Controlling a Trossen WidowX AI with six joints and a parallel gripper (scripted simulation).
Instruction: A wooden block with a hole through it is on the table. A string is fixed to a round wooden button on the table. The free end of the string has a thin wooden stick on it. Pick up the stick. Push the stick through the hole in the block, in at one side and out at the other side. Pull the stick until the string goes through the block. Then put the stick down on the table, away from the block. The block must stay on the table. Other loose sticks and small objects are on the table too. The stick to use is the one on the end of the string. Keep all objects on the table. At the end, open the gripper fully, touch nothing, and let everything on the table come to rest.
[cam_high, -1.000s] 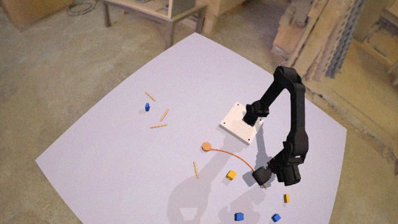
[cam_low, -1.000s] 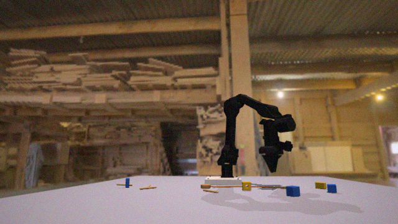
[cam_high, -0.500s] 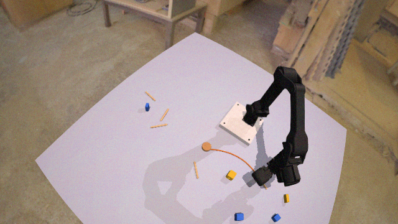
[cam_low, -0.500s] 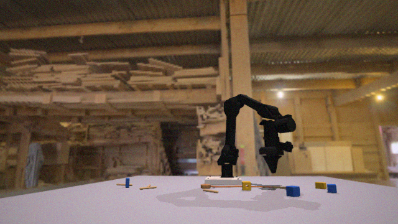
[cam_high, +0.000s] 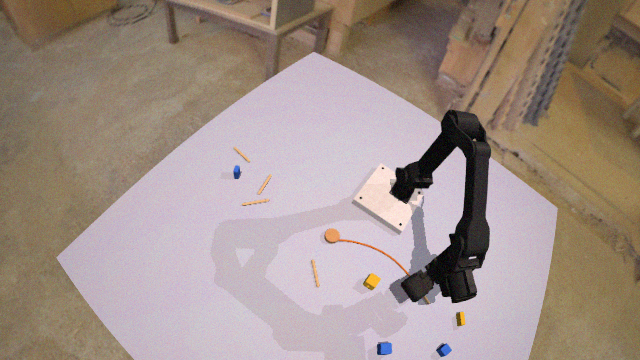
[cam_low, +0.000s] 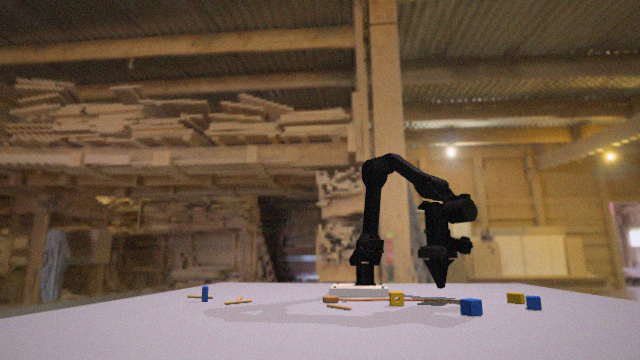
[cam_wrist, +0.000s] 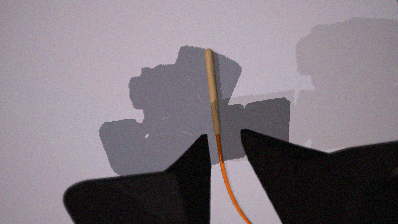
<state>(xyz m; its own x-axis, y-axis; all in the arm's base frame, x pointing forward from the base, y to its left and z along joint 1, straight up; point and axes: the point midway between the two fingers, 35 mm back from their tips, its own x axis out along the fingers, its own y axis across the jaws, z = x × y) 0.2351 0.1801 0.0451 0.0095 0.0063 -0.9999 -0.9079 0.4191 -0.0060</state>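
Now: the loose stick 240 mm to the right of my gripper tip, 130 mm ahead of it and 30 mm below it. Also, from my gripper tip: blue piece (600 mm to the right, 20 mm below, 20 mm ahead); round wooden button (280 mm to the right, 30 mm below, 10 mm ahead).
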